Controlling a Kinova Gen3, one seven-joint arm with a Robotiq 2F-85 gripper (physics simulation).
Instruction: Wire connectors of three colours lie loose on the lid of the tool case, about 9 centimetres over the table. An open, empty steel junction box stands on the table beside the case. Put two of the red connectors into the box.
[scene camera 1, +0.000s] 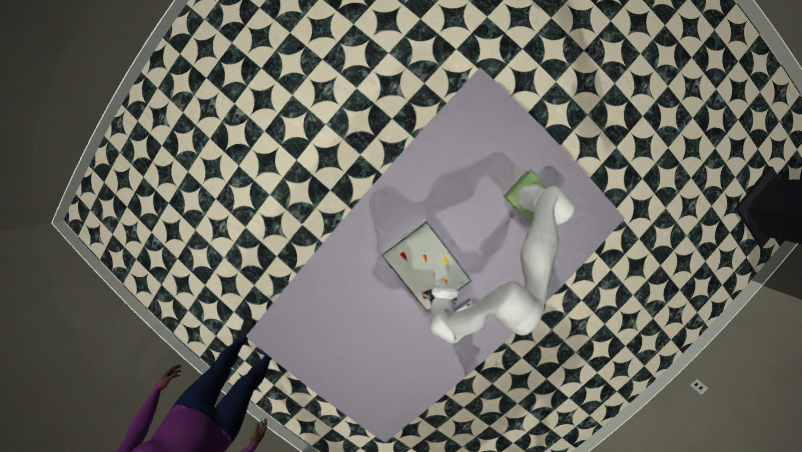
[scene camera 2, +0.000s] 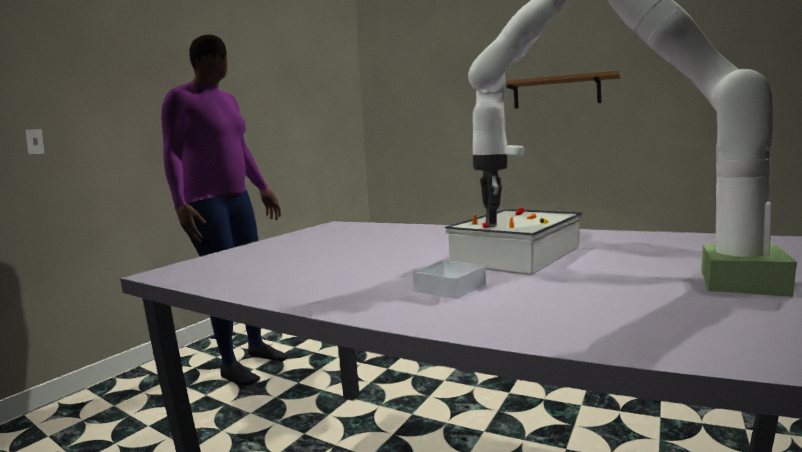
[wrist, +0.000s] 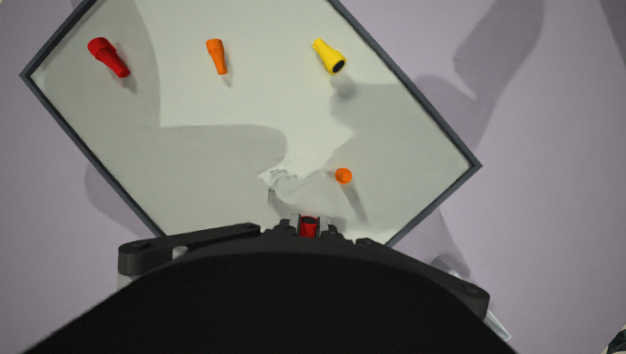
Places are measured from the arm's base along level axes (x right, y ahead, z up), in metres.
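Pixels of known places: gripper, between the fingertips: (scene camera 2: 491, 225) (wrist: 307, 228); arm's base, origin of its link: (scene camera 1: 528, 197) (scene camera 2: 740, 251).
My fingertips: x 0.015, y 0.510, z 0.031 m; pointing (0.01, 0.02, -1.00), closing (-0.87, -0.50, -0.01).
Ahead of a thing's pixels: the offset from my fingertips to its top centre.
My gripper (scene camera 2: 490, 224) (wrist: 307, 228) is shut on a red connector {dx -0.003, dy +0.005, dz +0.012 m} (scene camera 2: 484, 225) (wrist: 308, 228), low at the lid of the tool case {dx +0.093, dy -0.029, dz +0.000 m} (scene camera 1: 412, 272) (scene camera 2: 488, 250) (wrist: 215, 102). Whether the connector touches the lid is unclear. Another red connector {dx +0.194, dy -0.010, dz +0.013 m} (scene camera 1: 403, 256) (scene camera 2: 520, 211) (wrist: 109, 57) lies at the lid's far corner. The steel junction box {dx -0.197, dy +0.017, dz -0.051 m} (scene camera 2: 449, 284) (wrist: 497, 327) stands on the table beside the case. The arm covers much of it in scene camera 1, and its floor is hidden in scene camera 2 and the wrist view.
An orange connector {dx +0.127, dy -0.059, dz +0.008 m} (scene camera 1: 425, 258) (scene camera 2: 531, 216) (wrist: 217, 56) and a yellow one {dx +0.065, dy -0.107, dz +0.011 m} (scene camera 1: 445, 260) (scene camera 2: 543, 220) (wrist: 329, 55) lie on the lid. Orange connectors stand near the gripper, one {dx +0.003, dy -0.047, dz +0.019 m} (scene camera 1: 445, 280) (scene camera 2: 511, 222) (wrist: 343, 175) on one side, another {dx +0.032, dy +0.052, dz +0.019 m} (scene camera 1: 424, 294) (scene camera 2: 474, 219) on the other. A person (scene camera 2: 210, 145) stands beyond the table.
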